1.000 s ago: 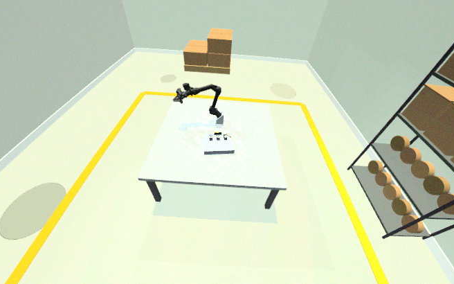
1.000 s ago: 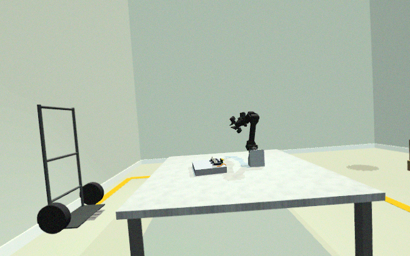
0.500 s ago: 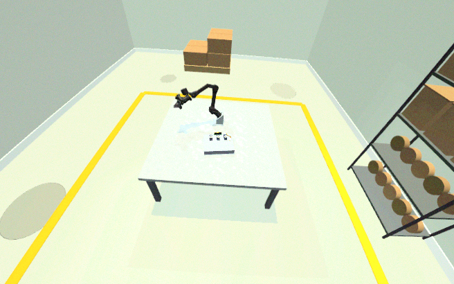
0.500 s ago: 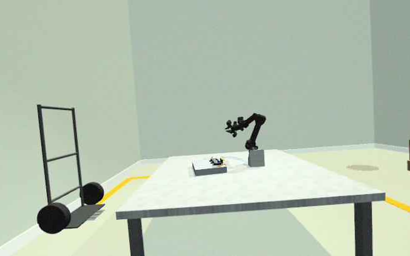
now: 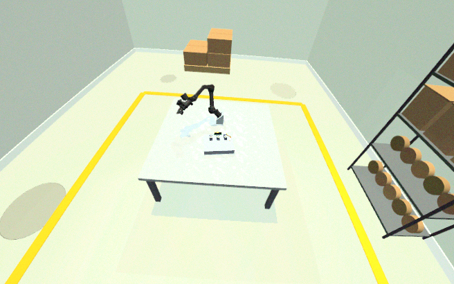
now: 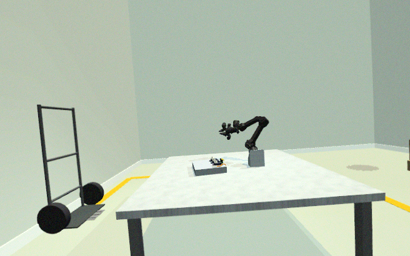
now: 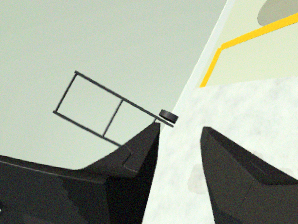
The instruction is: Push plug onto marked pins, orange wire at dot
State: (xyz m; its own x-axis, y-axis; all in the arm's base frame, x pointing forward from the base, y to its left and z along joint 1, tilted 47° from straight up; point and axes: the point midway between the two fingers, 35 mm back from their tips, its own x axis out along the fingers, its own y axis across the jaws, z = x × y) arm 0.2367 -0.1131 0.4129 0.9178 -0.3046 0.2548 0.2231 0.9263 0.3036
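Now: the yellow band 420 mm to the left of my gripper tip, 200 mm below it and 10 mm behind it. The rest, counted from my gripper tip: dark dot (420 mm to the left, 200 mm below, 10 mm behind); then grey printed holder (450 mm to the left, 240 mm below, 150 mm ahead).
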